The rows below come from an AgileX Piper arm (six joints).
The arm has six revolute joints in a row. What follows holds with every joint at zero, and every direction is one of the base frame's.
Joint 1 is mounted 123 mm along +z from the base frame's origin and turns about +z.
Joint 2 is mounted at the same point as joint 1 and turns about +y.
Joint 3 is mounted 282.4 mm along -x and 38.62 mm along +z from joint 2 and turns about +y.
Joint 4 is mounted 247.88 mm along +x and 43.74 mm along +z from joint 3 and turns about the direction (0.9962, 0, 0.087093).
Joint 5 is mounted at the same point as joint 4 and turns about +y.
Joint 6 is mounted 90.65 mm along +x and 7.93 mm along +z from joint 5 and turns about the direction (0.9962, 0, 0.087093).
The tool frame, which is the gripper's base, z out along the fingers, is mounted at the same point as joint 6; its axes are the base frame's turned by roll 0, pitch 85.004 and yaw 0 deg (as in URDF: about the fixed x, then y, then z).
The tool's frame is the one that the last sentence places.
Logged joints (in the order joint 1, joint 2, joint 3, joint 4, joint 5, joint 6), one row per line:
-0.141 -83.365 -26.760 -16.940 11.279 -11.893
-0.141 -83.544 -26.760 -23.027 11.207 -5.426
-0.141 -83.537 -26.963 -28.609 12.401 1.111
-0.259 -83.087 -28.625 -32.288 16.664 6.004
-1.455 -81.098 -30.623 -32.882 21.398 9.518
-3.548 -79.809 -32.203 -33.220 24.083 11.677
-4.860 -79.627 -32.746 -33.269 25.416 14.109
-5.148 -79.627 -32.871 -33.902 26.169 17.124
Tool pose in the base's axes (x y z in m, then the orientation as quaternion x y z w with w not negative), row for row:
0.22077 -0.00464 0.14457 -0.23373 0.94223 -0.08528 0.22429
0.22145 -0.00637 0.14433 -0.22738 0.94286 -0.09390 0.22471
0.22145 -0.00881 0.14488 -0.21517 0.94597 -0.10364 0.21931
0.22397 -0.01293 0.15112 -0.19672 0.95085 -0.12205 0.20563
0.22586 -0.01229 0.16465 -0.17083 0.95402 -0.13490 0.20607
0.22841 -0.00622 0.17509 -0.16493 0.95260 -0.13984 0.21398
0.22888 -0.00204 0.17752 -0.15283 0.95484 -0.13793 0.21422
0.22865 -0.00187 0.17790 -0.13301 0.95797 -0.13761 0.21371
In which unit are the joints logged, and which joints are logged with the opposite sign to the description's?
The joints are logged in degrees. Opposite sign: joint 1, joint 2.
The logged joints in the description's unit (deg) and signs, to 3 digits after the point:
0.141 83.365 -26.760 -16.940 11.279 -11.893
0.141 83.544 -26.760 -23.027 11.207 -5.426
0.141 83.537 -26.963 -28.609 12.401 1.111
0.259 83.087 -28.625 -32.288 16.664 6.004
1.455 81.098 -30.623 -32.882 21.398 9.518
3.548 79.809 -32.203 -33.220 24.083 11.677
4.860 79.627 -32.746 -33.269 25.416 14.109
5.148 79.627 -32.871 -33.902 26.169 17.124

